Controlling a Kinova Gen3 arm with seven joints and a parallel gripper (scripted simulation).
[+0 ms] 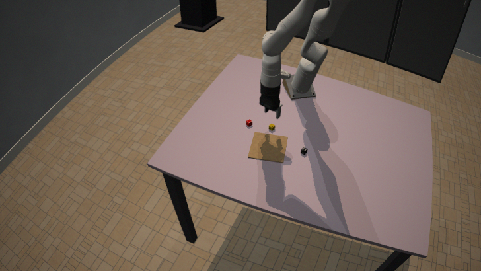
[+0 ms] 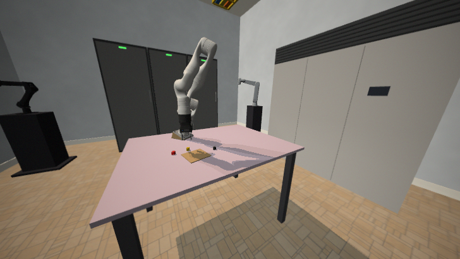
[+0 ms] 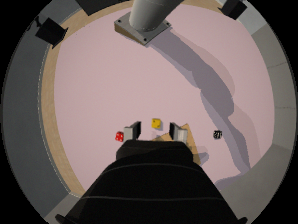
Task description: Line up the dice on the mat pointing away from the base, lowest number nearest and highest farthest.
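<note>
Now: the yellow die 9 cm below my hand. The rest, counted from my hand: square mat (10 cm ahead, 4 cm to the left, 10 cm below); then black die (6 cm ahead, 18 cm to the left, 9 cm below); then red die (2 cm ahead, 9 cm to the right, 9 cm below).
</note>
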